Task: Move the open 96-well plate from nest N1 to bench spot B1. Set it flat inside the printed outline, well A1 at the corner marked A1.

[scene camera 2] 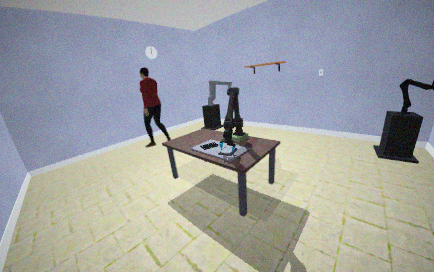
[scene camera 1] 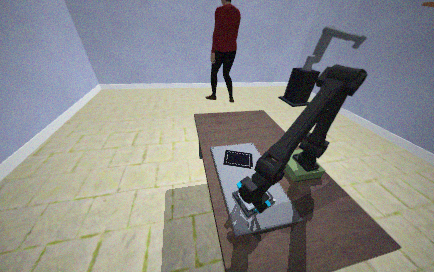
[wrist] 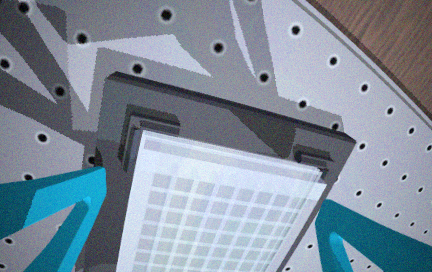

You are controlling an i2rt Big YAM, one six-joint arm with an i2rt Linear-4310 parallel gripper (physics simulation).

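Frame: origin at the arm's base, x ahead, y down, z left, level; centimetres.
Seen in the pictures: gripper, fingertip midpoint: (scene camera 2: 226,151) (wrist: 213,197); arm's base at its link origin: (scene camera 2: 239,134) (scene camera 1: 304,162).
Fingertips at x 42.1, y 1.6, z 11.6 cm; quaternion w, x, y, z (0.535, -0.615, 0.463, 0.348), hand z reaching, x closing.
Note:
Pixels of each thing's top centre, then the offset from my fingertips to it. "spot": a spot on its surface instead. Level surfaces: height alone.
- white 96-well plate at its top centre: (wrist: 203,270) (scene camera 1: 254,194) dy -0.2, dx -4.3, dz -1.6 cm
- dark nest at its top centre: (wrist: 201,257) (scene camera 1: 254,195) (scene camera 2: 227,149) dy +0.7, dx -4.3, dz -1.6 cm
- Bench spot B1 at a spot on its surface: (scene camera 1: 238,158) (scene camera 2: 209,145) spot: dy +2.3, dx -7.9, dz -27.2 cm
- brown table at its surface level: dy +3.8 cm
The white 96-well plate (wrist: 215,220) sits in the dark nest (wrist: 200,107) (scene camera 1: 238,201), its wells facing up. Its near end runs out of the bottom of the wrist view, and the arm covers much of it in scene camera 1. My gripper (wrist: 213,197) (scene camera 1: 254,195) (scene camera 2: 227,147) is open, with one cyan fingertip off each long side of the plate and a gap on both sides. Bench spot B1 (scene camera 1: 238,158) (scene camera 2: 209,145) is a black rectangle with a white outline, farther along the same board. The corner mark A1 is not readable.
The grey perforated board (scene camera 1: 275,220) (wrist: 310,60) lies on the brown table (scene camera 1: 345,230) (scene camera 2: 182,141). The arm stands on a green base (scene camera 1: 306,174) (scene camera 2: 241,138) beside the board. A person (scene camera 1: 226,30) (scene camera 2: 150,95) stands beyond the table. Other arms stand on black pedestals (scene camera 1: 301,86) (scene camera 2: 400,132).

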